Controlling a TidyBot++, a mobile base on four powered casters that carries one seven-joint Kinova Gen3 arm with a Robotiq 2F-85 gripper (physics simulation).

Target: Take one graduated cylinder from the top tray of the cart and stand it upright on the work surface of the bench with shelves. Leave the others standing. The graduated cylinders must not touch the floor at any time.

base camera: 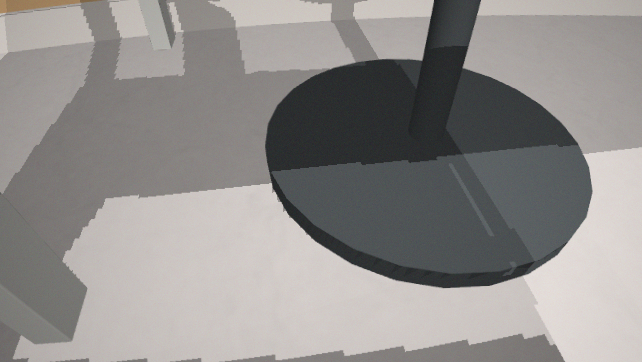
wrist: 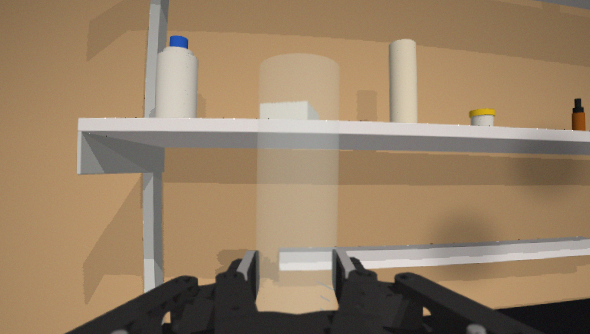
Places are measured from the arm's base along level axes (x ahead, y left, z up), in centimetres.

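Pixels of known places: gripper, fingertip midpoint: (wrist: 295, 266).
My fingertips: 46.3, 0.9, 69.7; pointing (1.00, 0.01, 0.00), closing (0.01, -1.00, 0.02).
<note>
Ahead of a thing's pixels: the offset from my fingertips to its top centre, as dx, dy, dz. Level surfaces: height alone.
A clear, see-through graduated cylinder @(-1.3, +0.0, +11.1) (wrist: 298, 200) stands up between the fingers in the wrist view and reaches well above them. My gripper (wrist: 295, 266) is shut on it, with one finger on each side of its lower part. Behind the cylinder are the shelves of the bench, with a long white upper shelf (wrist: 215, 126). The bench's work surface cannot be made out for certain; a dark surface @(dz -33.2) (wrist: 550, 317) shows at the lower right. The cart, its top tray and the other cylinders do not show.
On the upper shelf stand a white bottle with a blue cap @(+35.0, +22.8, +30.3) (wrist: 177, 85), a white box (wrist: 285, 110), a cream cylinder @(+36.9, -20.5, +30.3) (wrist: 403, 82), a yellow-lidded jar @(+41.0, -39.6, +18.5) (wrist: 482, 118) and an orange bottle @(+39.3, -62.0, +21.7) (wrist: 578, 120). In the base view are a round dark stool base (base camera: 380, 215) and grey legs (base camera: 45, 280) (base camera: 157, 30).
</note>
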